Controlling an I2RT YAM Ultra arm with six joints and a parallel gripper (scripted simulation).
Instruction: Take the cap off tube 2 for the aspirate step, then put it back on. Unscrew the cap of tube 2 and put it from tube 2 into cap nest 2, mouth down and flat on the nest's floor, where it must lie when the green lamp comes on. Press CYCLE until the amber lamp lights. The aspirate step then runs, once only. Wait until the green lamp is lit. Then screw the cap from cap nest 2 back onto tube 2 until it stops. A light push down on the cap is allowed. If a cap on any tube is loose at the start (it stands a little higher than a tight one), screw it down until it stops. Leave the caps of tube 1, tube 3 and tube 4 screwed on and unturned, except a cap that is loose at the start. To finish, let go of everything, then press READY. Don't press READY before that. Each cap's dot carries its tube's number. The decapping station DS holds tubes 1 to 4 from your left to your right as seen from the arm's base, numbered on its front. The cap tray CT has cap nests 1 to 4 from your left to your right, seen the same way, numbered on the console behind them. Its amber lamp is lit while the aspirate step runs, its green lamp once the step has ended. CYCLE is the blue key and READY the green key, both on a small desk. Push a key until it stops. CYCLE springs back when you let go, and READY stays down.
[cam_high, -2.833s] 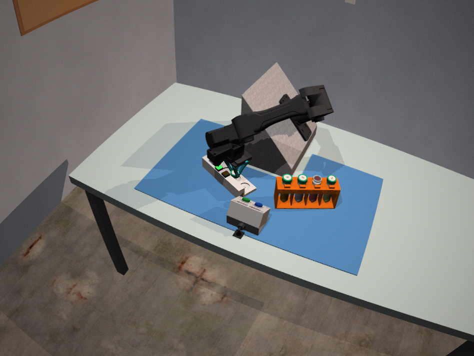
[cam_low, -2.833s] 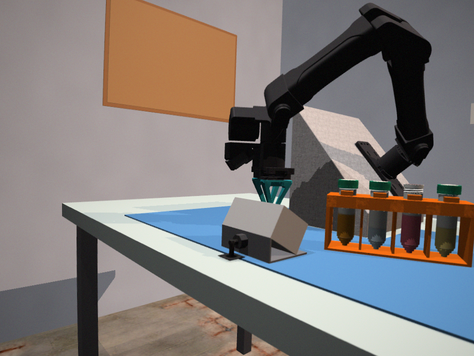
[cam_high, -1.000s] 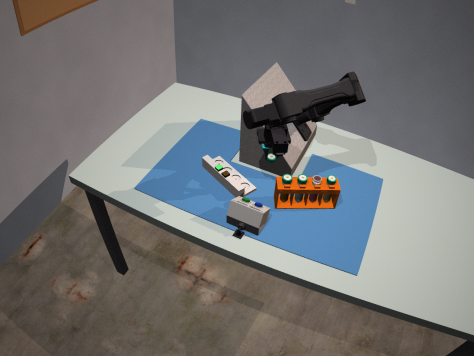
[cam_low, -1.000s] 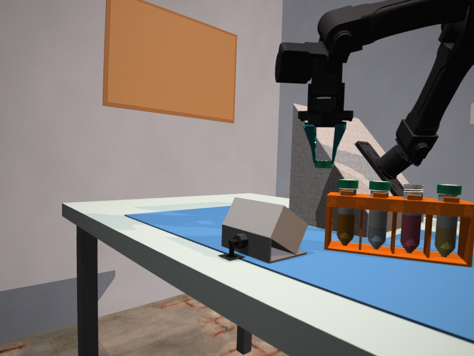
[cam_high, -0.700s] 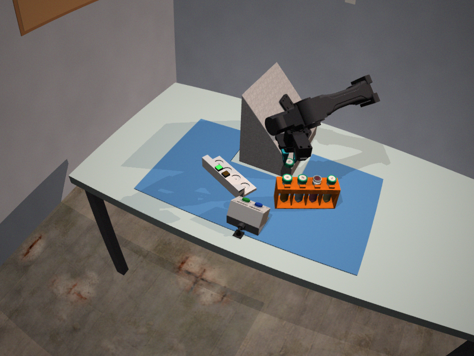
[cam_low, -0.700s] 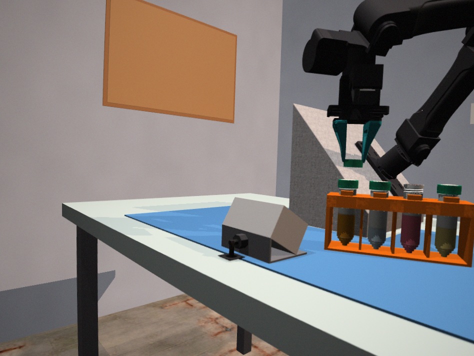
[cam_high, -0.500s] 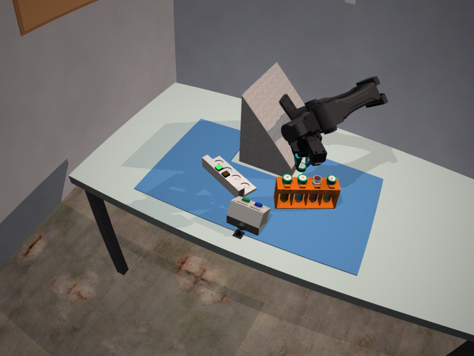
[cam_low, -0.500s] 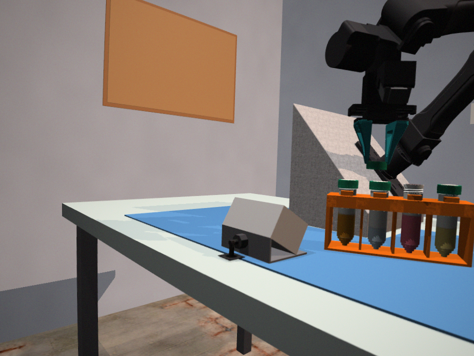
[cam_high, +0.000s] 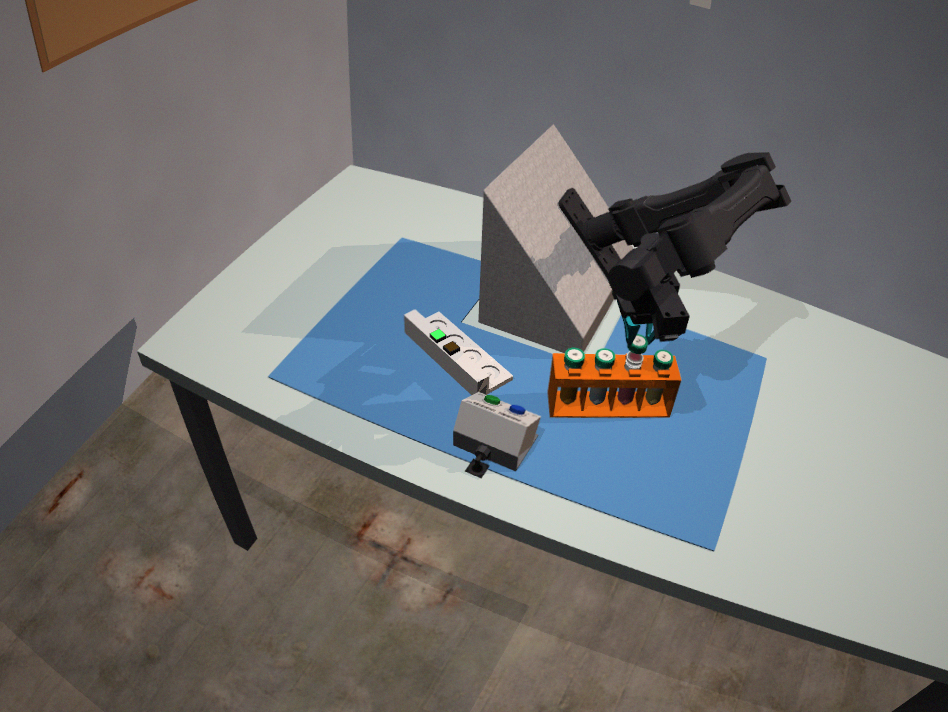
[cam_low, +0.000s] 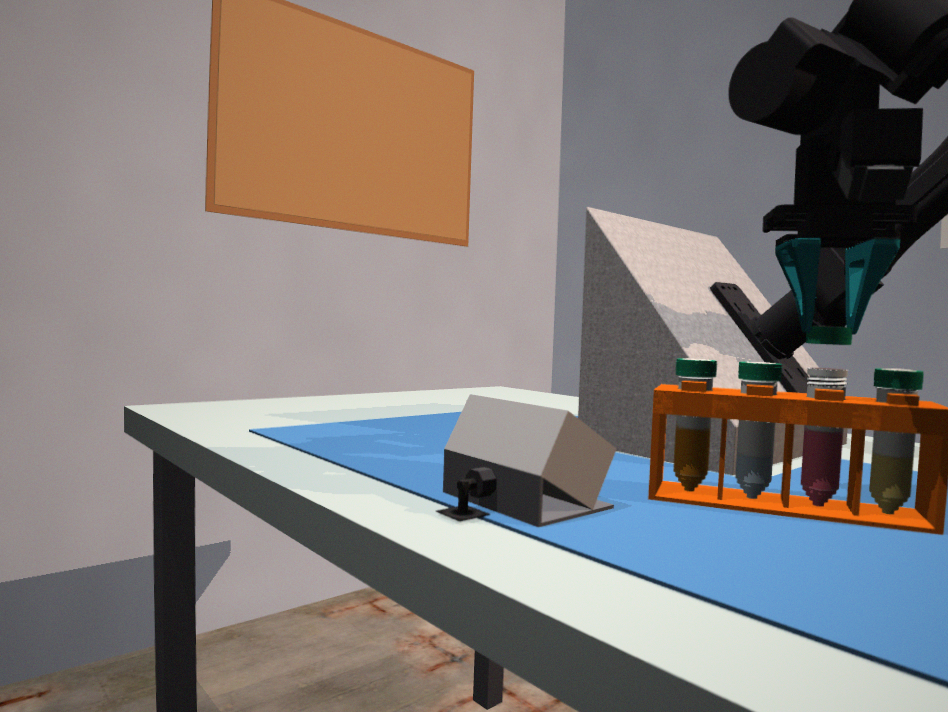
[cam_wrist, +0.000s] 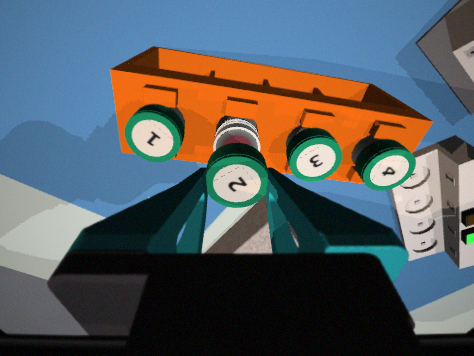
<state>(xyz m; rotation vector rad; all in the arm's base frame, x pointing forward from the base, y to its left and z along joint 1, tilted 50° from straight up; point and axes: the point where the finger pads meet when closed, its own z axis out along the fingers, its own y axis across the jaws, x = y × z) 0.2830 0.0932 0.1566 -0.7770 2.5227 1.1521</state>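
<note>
Right now my hand is 50 mm to the right of the cap 1, 40 mm above it and 20 mm past it. Also, from my hand: cap 3 (50 mm to the right, 40 mm below, 20 mm ahead); then cap 4 (90 mm to the right, 50 mm ahead, 40 mm below); then cap 2 (10 mm below).
</note>
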